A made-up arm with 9 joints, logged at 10 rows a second.
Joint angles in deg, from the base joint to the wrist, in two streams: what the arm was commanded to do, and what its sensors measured. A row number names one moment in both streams.
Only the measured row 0 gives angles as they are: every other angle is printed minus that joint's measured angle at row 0.
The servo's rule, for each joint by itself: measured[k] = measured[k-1] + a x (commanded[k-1-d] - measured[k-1]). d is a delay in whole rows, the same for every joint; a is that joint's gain. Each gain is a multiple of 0.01, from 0.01 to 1. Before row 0 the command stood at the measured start. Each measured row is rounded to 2 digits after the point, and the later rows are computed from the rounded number. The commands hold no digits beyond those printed.
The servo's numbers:
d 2
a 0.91 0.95 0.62 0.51 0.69 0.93 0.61 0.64 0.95
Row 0, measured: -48.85 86.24 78.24 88.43 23.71 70.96 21.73 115.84 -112.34
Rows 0 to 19, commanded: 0.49 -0.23 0.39 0.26 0.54 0.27 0.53 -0.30 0.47; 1.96 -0.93 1.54 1.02 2.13 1.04 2.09 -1.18 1.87; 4.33 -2.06 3.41 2.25 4.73 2.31 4.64 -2.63 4.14; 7.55 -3.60 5.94 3.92 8.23 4.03 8.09 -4.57 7.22; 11.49 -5.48 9.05 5.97 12.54 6.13 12.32 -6.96 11.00; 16.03 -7.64 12.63 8.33 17.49 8.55 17.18 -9.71 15.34; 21.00 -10.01 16.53 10.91 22.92 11.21 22.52 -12.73 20.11; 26.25 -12.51 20.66 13.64 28.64 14.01 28.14 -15.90 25.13; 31.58 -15.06 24.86 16.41 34.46 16.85 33.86 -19.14 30.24; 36.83 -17.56 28.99 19.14 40.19 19.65 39.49 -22.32 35.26; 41.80 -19.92 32.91 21.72 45.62 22.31 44.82 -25.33 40.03; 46.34 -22.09 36.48 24.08 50.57 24.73 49.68 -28.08 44.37; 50.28 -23.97 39.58 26.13 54.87 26.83 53.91 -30.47 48.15; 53.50 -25.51 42.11 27.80 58.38 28.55 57.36 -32.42 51.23; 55.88 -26.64 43.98 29.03 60.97 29.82 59.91 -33.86 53.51; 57.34 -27.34 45.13 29.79 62.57 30.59 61.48 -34.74 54.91; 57.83 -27.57 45.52 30.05 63.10 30.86 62.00 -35.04 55.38; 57.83 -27.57 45.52 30.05 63.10 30.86 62.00 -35.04 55.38; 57.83 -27.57 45.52 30.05 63.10 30.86 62.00 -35.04 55.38; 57.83 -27.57 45.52 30.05 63.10 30.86 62.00 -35.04 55.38
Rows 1 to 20, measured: 0.00 0.00 0.00 0.00 0.00 0.00 0.00 0.00 0.00; 0.00 0.00 0.00 0.00 0.00 0.00 0.00 0.00 0.00; 0.45 -0.22 0.24 0.13 0.37 0.25 0.32 -0.19 0.45; 1.82 -0.89 1.05 0.58 1.58 0.98 1.40 -0.82 1.80; 4.10 -2.00 2.51 1.43 3.75 2.22 3.38 -1.98 4.02; 7.24 -3.52 4.64 2.70 6.84 3.90 6.25 -3.64 7.06; 11.11 -5.38 7.37 4.37 10.77 5.97 9.95 -5.76 10.80; 15.59 -7.53 10.63 6.39 15.41 8.37 14.36 -8.29 15.11; 20.51 -9.89 14.29 8.70 20.59 11.01 19.34 -11.13 19.86; 25.73 -12.38 18.24 11.22 26.14 13.80 24.71 -14.18 24.87; 31.05 -14.93 22.34 13.87 31.88 16.64 30.29 -17.35 29.97; 36.31 -17.43 26.46 16.56 37.61 19.44 35.90 -20.53 35.00; 41.31 -19.80 30.46 19.19 43.14 22.11 41.34 -23.60 39.78; 45.89 -21.98 34.19 21.68 48.27 24.55 46.43 -26.47 44.14; 49.88 -23.87 37.53 23.95 52.82 26.67 50.99 -29.03 47.95; 53.17 -25.43 40.37 25.91 56.66 28.42 54.88 -31.20 51.07; 55.64 -26.58 42.61 27.50 59.63 29.72 57.95 -32.90 53.39; 57.19 -27.30 44.17 28.67 61.66 30.53 60.10 -34.08 54.83; 57.77 -27.56 45.01 29.37 62.65 30.84 61.26 -34.69 55.35; 57.82 -27.57 45.33 29.72 62.96 30.86 61.71 -34.91 55.38
